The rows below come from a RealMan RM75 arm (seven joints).
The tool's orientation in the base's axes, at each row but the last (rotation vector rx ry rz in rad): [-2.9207 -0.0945 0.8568]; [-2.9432 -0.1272 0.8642]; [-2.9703 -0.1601 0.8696]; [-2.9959 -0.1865 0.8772]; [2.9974 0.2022 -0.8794]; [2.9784 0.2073 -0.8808]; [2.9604 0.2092 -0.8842]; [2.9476 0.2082 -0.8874]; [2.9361 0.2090 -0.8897]
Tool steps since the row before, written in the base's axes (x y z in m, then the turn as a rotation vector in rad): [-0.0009 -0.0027 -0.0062 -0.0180 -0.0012 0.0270]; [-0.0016 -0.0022 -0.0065 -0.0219 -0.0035 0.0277]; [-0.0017 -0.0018 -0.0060 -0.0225 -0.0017 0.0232]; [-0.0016 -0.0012 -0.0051 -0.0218 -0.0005 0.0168]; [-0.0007 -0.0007 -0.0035 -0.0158 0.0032 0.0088]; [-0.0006 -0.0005 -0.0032 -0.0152 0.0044 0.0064]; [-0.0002 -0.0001 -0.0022 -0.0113 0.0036 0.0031]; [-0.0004 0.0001 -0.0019 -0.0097 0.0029 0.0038]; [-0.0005 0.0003 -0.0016 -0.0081 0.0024 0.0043]
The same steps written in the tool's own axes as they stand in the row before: [0.0023 0.0033 0.0055 -0.0297 -0.0024 -0.0130]; [0.0019 0.0027 0.0062 -0.0336 -0.0004 -0.0115]; [0.0016 0.0021 0.0059 -0.0314 -0.0019 -0.0074]; [0.0013 0.0013 0.0052 -0.0273 -0.0027 -0.0024]; [0.0012 0.0007 0.0034 -0.0175 -0.0054 0.0009]; [0.0012 0.0004 0.0030 -0.0156 -0.0065 0.0025]; [0.0010 0.0001 0.0020 -0.0106 -0.0052 0.0032]; [0.0007 -0.0002 0.0018 -0.0098 -0.0042 0.0019]; [0.0005 -0.0004 0.0016 -0.0088 -0.0035 0.0006]
